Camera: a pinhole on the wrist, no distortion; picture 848 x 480 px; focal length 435.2 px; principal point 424.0 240.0 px. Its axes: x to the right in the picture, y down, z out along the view. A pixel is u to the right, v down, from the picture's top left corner.
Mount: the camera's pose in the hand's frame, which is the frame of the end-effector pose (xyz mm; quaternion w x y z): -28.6 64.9 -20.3 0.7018 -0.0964 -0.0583 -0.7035
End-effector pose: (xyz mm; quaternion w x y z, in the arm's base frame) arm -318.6 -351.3 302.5 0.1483 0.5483 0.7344 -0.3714
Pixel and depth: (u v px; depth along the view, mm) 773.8 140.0 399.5
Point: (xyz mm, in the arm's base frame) -515.4 -753.2 123.4
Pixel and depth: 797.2 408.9 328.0
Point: -554.8 -537.5 42.1
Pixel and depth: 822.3 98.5 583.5
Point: -681.2 -997.8 84.8
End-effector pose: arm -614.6 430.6 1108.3 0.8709 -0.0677 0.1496 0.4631
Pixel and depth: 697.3 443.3 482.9
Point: -291.2 663.9 1510.4
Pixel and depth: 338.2 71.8 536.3
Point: -863.3 554.4 1645.2
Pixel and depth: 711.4 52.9 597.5
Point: -460.4 296.6 1811.6
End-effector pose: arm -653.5 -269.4 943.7 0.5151 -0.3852 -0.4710 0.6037
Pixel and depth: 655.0 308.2 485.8
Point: -1125.2 -280.8 1155.4
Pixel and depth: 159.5 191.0 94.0
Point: -740.7 -317.0 822.1
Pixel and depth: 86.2 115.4 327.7
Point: -971.5 -426.0 634.3
